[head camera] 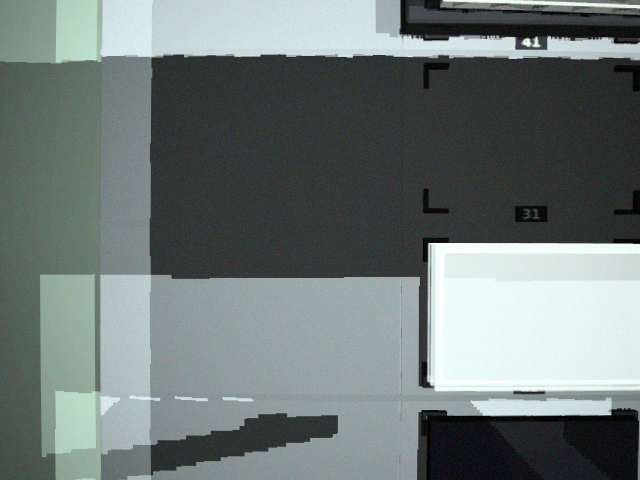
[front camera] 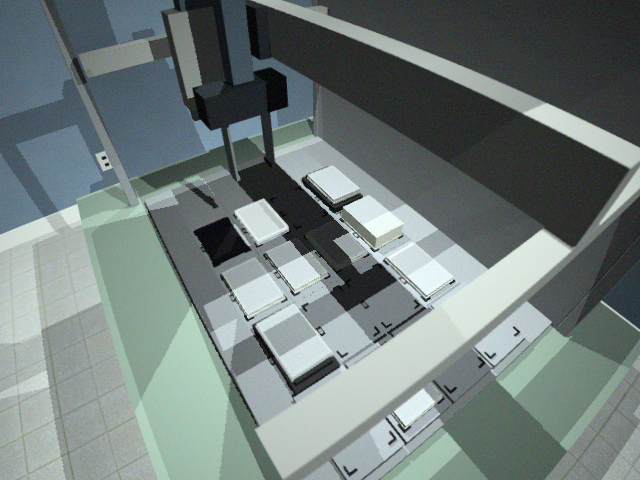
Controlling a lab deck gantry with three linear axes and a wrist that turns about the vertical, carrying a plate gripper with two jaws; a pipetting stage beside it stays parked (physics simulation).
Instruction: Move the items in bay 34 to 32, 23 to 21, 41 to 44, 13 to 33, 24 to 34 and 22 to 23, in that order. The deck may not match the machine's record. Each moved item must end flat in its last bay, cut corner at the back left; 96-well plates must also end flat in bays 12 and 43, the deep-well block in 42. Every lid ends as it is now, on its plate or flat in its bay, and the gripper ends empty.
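Pixels of known places: gripper, between the fingertips: (front camera: 253,170); robot's base, origin of its link: (front camera: 195,232).
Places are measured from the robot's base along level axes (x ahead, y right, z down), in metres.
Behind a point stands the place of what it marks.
My gripper (front camera: 252,170) @(x 0.064, y -0.150, z -0.160 m) hangs at the deck's far left end, jaws apart, nothing between them; it does not show in the head view. A white rimmed item (front camera: 261,221) @(x 0.073, y -0.148, z -0.015 m) (head camera: 537,330) @(x 0.061, y -0.142, z -0.014 m) lies flat in bay 21. A plate (front camera: 343,246) @(x 0.250, y -0.263, z -0.014 m), partly shadowed, lies in bay 32. A plate (front camera: 297,266) @(x 0.242, y -0.146, z -0.014 m) lies in bay 22. A white-topped item on a dark base (front camera: 333,184) (head camera: 516,20) stands in bay 41. Another white-topped item on a dark base (front camera: 297,343) @(x 0.406, y -0.045, z -0.037 m) stands in bay 13. A plate (front camera: 416,405) @(x 0.604, y -0.145, z -0.029 m) in bay 24 shows below the front rail. Bays 23, 31 and 33 hold no item.
Plates lie in bay 12 (front camera: 253,289) @(x 0.243, y -0.039, z -0.014 m) and bay 43 (front camera: 421,269) @(x 0.400, y -0.362, z -0.014 m). The tall deep-well block (front camera: 372,219) @(x 0.240, y -0.354, z -0.042 m) stands in bay 42. A black item (front camera: 221,240) @(x 0.070, y -0.042, z -0.008 m) (head camera: 532,449) @(x 0.062, y -0.069, z -0.008 m) lies in bay 11. The pale front rail (front camera: 413,356) @(x 0.623, y -0.016, z -0.400 m) hides part of the deck.
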